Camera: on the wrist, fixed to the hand. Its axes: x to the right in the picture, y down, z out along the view.
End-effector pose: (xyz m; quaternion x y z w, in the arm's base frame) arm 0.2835 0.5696 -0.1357 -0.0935 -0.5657 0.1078 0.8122
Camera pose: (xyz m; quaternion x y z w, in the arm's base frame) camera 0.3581 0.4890 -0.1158 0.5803 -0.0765 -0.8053 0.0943
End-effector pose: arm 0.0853 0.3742 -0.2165 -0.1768 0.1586 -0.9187 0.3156
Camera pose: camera -0.0037 0.4390 -0.2347 0.1461 0.1938 0.2993 0.9228
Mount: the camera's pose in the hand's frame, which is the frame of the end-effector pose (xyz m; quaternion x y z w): 0.0204 -0.0879 -0.0656 -0.0163 -0.0039 0.9996 0.0212
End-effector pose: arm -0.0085 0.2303 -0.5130 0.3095 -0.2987 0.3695 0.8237
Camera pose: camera 0.0897 0.2398 -0.5650 0.3040 0.3250 -0.8251 0.3480
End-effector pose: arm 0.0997 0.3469 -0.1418 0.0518 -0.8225 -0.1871 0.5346
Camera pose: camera 0.1399 0.2432 -0.1327 -0.8305 -0.0683 0.5168 0.1960
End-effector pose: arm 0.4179 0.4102 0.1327 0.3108 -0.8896 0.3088 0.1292
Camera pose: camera 0.4602 0.3877 0.2334 0.8836 0.3351 -0.1200 0.3043
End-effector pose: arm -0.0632 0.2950 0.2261 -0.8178 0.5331 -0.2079 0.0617
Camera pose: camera -0.0084 0.3219 0.3195 0.5137 0.8319 0.0691 0.1979
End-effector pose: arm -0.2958 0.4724 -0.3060 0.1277 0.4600 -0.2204 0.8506
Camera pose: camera -0.3769 0.4182 -0.3601 0.4478 -0.1176 0.8526 0.2422
